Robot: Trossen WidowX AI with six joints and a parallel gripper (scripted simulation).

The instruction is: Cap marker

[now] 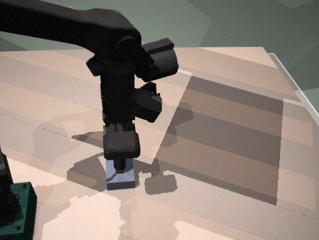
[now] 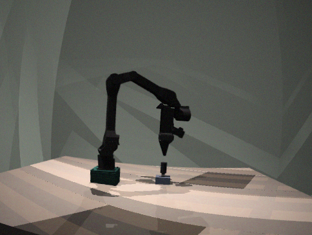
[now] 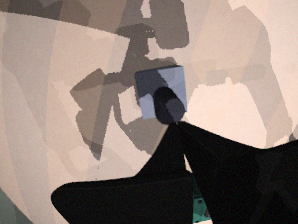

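The marker cap lies 5 cm below my gripper tip.
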